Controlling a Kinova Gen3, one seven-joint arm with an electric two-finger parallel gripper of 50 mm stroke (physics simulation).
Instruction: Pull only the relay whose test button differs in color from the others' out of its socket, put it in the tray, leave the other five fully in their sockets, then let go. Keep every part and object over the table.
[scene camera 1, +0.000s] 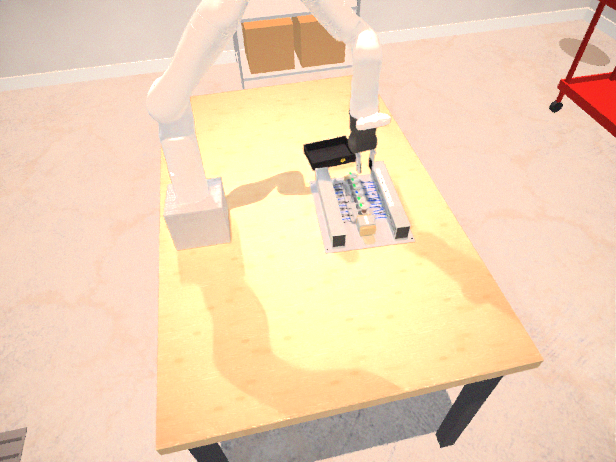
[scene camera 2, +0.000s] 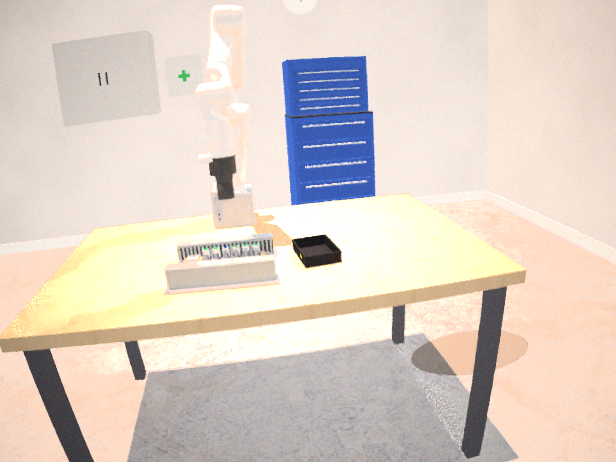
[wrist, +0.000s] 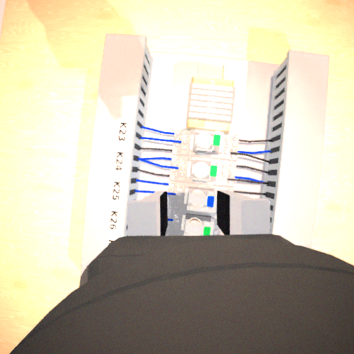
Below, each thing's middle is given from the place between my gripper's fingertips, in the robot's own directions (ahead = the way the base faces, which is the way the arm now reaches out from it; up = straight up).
Now: hand 16 cm above the pale panel (scene camera 1: 383, 236) and 1 cm past it.
